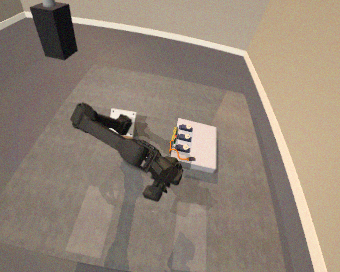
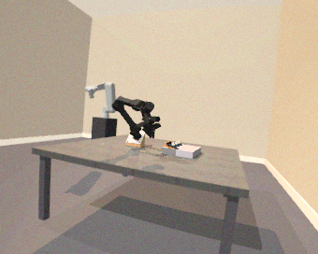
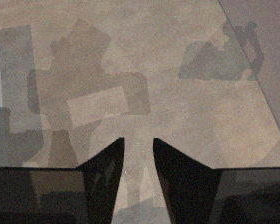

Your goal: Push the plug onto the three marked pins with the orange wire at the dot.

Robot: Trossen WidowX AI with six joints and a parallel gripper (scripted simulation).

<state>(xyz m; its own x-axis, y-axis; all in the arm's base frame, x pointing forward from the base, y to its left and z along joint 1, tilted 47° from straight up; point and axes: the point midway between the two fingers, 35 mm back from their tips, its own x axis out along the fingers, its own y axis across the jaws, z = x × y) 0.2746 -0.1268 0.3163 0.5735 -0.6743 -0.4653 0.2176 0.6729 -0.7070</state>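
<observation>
The holder lies 360 mm to the left of my gripper tip, 140 mm ahead of it and 110 mm below it.
</observation>
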